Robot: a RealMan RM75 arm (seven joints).
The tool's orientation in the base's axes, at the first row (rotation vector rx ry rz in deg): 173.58 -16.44 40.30
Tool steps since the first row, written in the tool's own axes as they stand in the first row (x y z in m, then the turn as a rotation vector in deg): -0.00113 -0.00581 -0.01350 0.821 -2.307 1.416; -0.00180 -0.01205 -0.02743 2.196 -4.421 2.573; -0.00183 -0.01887 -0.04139 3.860 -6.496 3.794; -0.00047 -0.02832 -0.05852 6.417 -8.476 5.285; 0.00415 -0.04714 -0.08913 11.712 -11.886 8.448
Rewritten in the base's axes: -0.00581 0.00671 0.01177 1.761 2.041 -0.858; -0.01133 0.01378 0.02414 3.862 3.811 -1.244; -0.01618 0.02131 0.03683 6.239 5.489 -1.562; -0.02072 0.03138 0.05304 9.503 6.902 -1.734; -0.02653 0.05088 0.08301 16.170 9.145 -2.173
